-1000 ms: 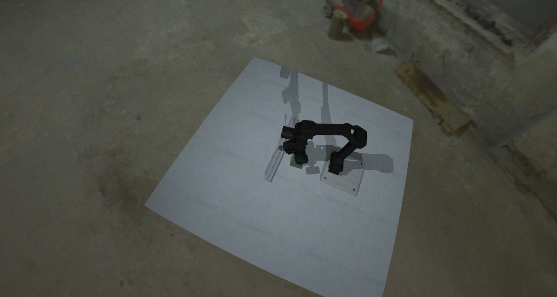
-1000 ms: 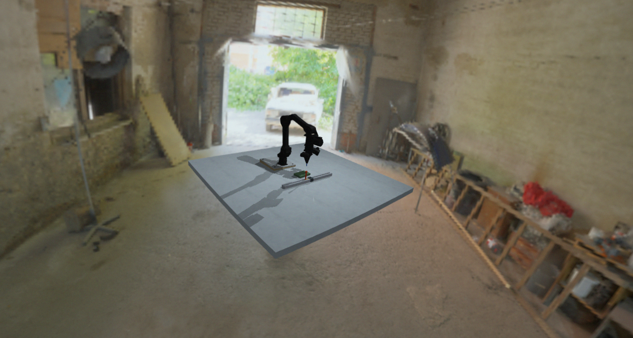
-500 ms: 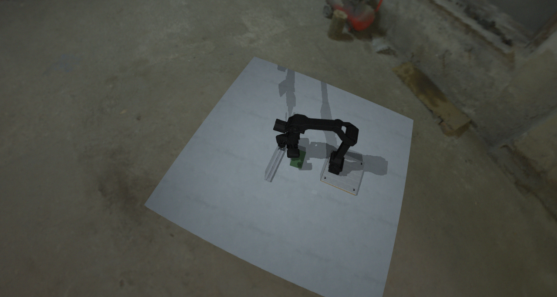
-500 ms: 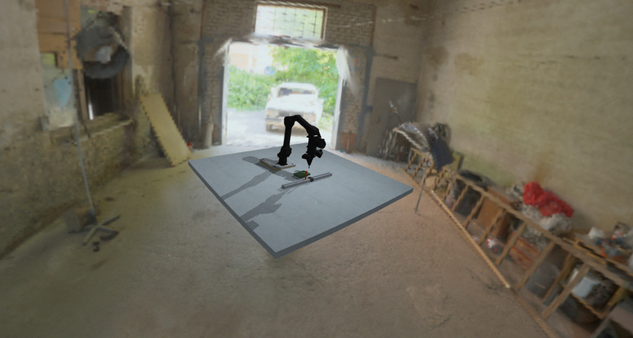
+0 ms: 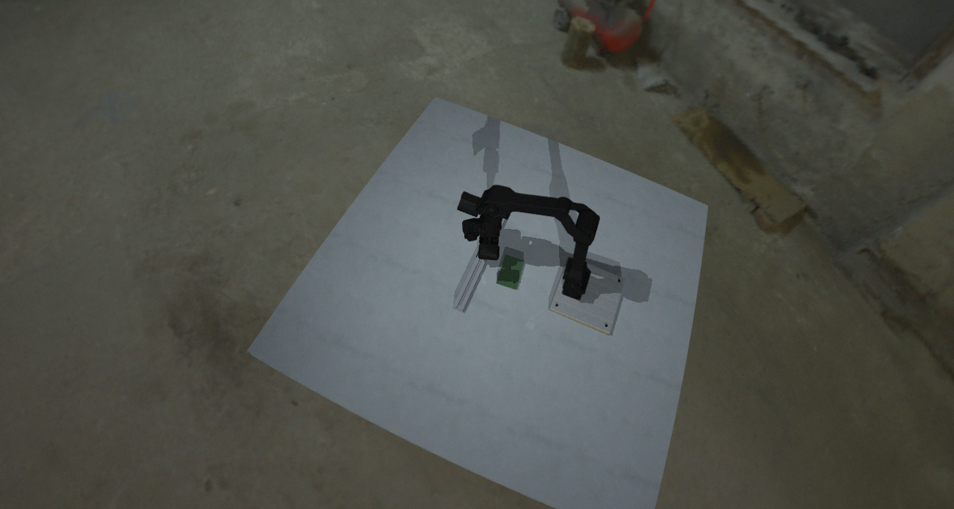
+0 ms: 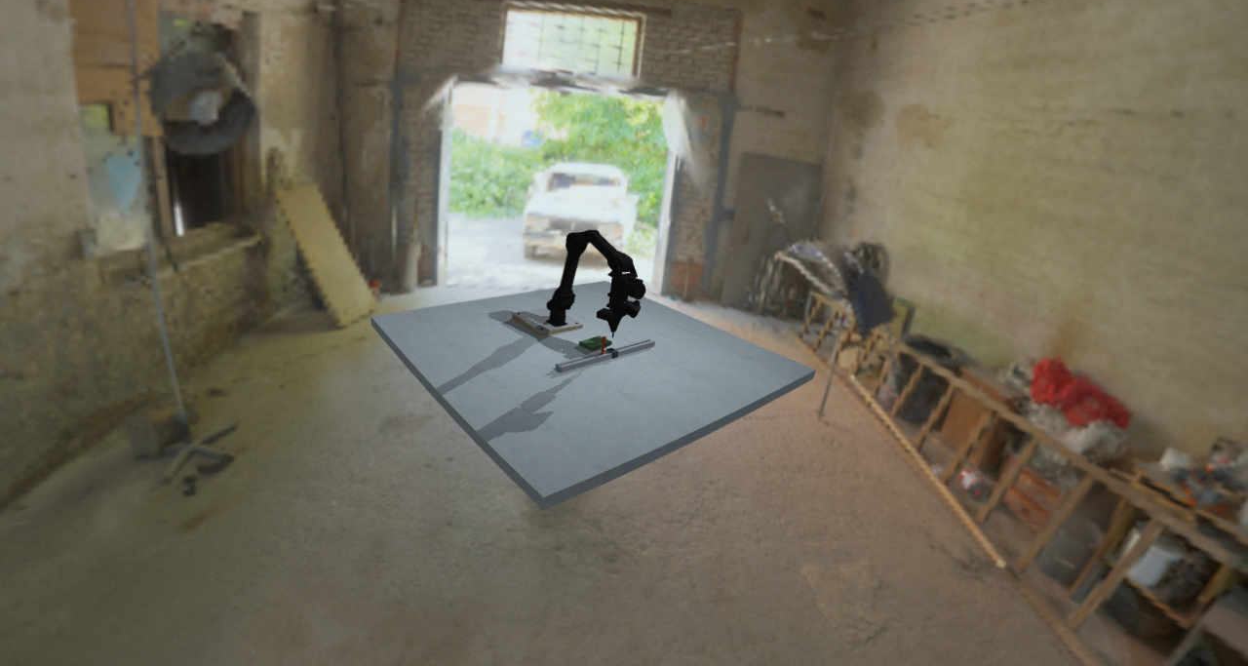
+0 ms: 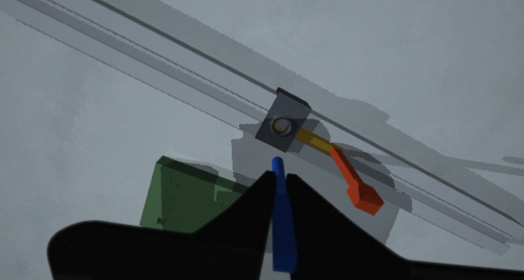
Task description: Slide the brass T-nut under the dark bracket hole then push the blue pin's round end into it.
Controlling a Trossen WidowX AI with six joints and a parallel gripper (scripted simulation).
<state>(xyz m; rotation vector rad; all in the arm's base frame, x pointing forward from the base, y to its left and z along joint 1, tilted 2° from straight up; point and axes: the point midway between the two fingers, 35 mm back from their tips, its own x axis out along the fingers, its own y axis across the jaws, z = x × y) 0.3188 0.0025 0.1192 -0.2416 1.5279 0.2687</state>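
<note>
My gripper tip is 2 cm to the left of the brass T-nut and 5 cm above it. Also, from my gripper tip: aluminum rail 1 cm ahead, 1 cm to the right, 8 cm below; then green tray 12 cm behind, 3 cm to the left, 9 cm below; then blue pin right at my gripper tip.
</note>
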